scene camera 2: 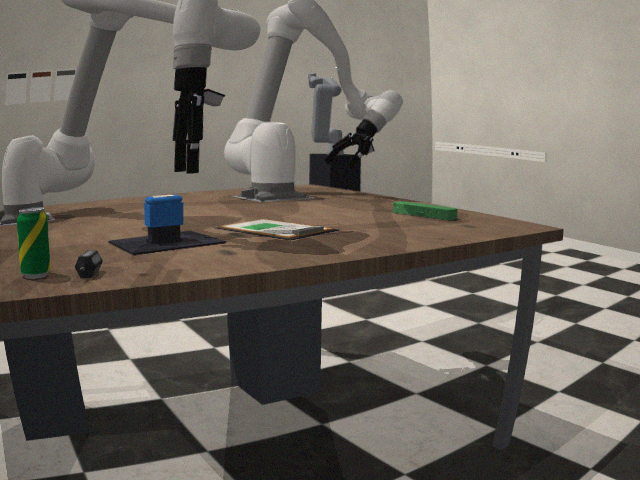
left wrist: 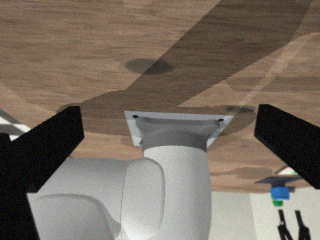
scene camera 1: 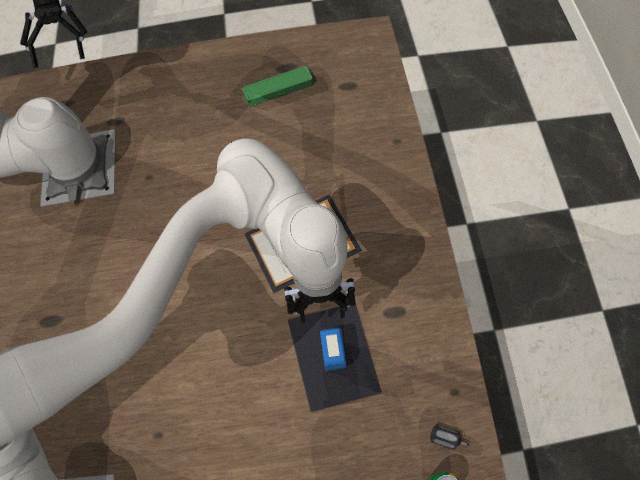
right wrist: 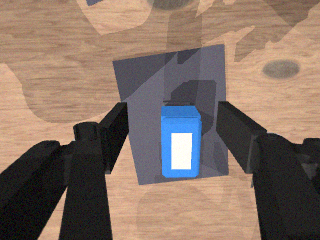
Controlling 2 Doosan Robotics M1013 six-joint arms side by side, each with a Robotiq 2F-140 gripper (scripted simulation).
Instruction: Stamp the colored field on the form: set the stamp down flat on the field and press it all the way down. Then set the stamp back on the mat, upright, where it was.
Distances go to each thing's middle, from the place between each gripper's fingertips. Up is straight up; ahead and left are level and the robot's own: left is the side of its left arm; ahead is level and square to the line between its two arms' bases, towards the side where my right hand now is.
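Dark mat (scene camera 1: 358, 380): 70 cm ahead of my left hand (scene camera 2: 337, 163), 96 cm to the right of it and 12 cm below it. Relative to the blue stamp (scene camera 2: 163, 215), my left hand is 7 cm above, 70 cm short of it and 96 cm to the left of it.
From my right hand (scene camera 2: 186, 172), the mat is 180 mm below, 60 mm to the right and 10 mm ahead. The stamp is 130 mm below my right hand, 60 mm to the right of it and 10 mm ahead of it.
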